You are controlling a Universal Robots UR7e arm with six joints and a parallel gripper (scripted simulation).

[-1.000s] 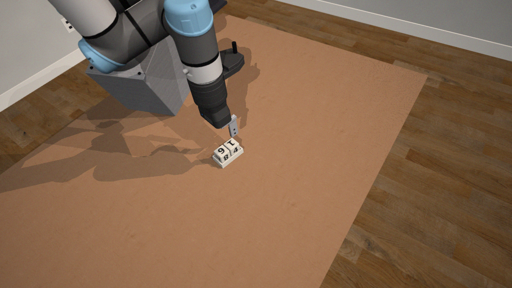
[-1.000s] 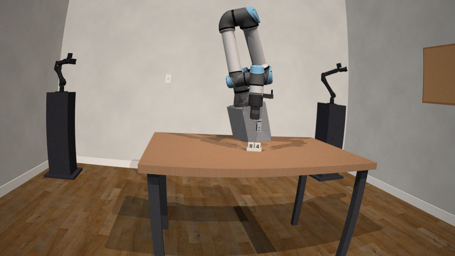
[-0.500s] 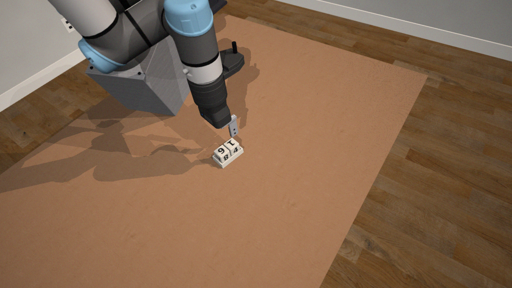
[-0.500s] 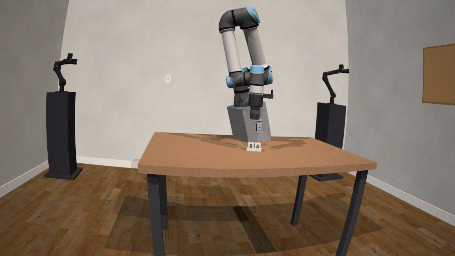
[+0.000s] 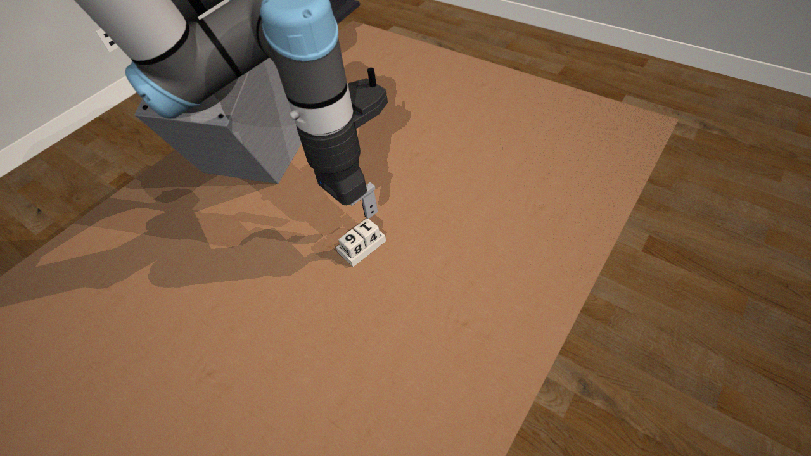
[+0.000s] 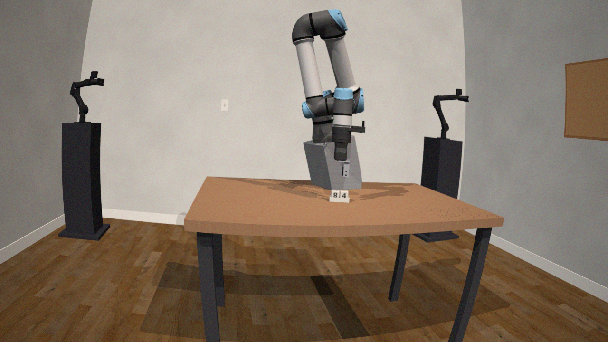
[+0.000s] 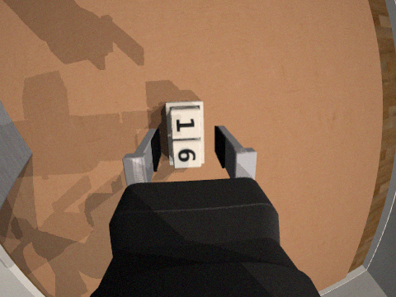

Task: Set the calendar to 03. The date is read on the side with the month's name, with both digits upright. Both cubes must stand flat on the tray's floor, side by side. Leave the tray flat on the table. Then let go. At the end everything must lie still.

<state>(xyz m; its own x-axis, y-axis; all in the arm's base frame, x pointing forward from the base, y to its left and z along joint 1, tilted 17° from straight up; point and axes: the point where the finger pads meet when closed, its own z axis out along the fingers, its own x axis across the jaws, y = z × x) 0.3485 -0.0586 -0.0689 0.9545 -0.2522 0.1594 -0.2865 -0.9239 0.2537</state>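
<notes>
Now: the white tray 1 cm behind my hand, 2 cm to the right of it and 11 cm below it.
</notes>
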